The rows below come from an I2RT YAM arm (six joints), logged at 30 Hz.
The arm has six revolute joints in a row. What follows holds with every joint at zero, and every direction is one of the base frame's. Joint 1 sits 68.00 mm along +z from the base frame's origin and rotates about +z. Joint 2 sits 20.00 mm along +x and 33.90 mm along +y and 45.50 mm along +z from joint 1 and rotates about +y. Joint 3 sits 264.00 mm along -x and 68.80 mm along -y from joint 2 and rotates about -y. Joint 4 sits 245.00 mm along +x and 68.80 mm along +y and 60.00 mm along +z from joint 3 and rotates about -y. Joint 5 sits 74.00 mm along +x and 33.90 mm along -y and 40.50 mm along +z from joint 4 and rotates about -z. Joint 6 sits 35.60 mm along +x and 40.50 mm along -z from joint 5 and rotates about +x. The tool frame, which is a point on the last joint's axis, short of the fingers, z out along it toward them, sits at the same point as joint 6; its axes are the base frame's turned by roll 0.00, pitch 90.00 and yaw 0.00 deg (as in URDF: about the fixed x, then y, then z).
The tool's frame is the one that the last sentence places.
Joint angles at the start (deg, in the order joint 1, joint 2, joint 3, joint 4, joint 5, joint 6):
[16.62, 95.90, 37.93, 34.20, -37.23, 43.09]
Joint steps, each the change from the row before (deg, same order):
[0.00, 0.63, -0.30, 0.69, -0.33, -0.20]
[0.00, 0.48, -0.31, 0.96, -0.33, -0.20]
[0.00, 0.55, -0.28, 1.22, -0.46, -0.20]
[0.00, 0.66, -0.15, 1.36, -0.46, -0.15]
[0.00, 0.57, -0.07, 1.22, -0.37, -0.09]
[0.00, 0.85, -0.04, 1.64, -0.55, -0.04]
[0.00, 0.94, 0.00, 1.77, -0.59, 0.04]
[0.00, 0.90, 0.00, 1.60, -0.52, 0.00]
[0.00, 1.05, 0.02, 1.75, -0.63, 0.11]
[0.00, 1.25, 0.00, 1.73, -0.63, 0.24]
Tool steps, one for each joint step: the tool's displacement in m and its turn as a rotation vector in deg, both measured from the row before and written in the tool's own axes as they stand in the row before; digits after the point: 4 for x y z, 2 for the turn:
[0.0021, -0.0027, 0.0010, -0.11, 0.36, -0.05]
[0.0015, -0.0018, 0.0007, -0.33, 0.13, -0.30]
[0.0012, -0.0016, 0.0008, -0.55, 0.09, -0.44]
[0.0007, -0.0015, 0.0012, -0.63, -0.01, -0.49]
[0.0002, -0.0010, 0.0011, -0.58, -0.08, -0.45]
[0.0003, -0.0016, 0.0016, -0.80, -0.06, -0.52]
[0.0002, -0.0017, 0.0018, -0.86, -0.07, -0.49]
[0.0004, -0.0018, 0.0016, -0.74, -0.04, -0.46]
[0.0006, -0.0022, 0.0018, -0.83, 0.02, -0.36]
[0.0014, -0.0032, 0.0020, -0.71, 0.16, -0.08]

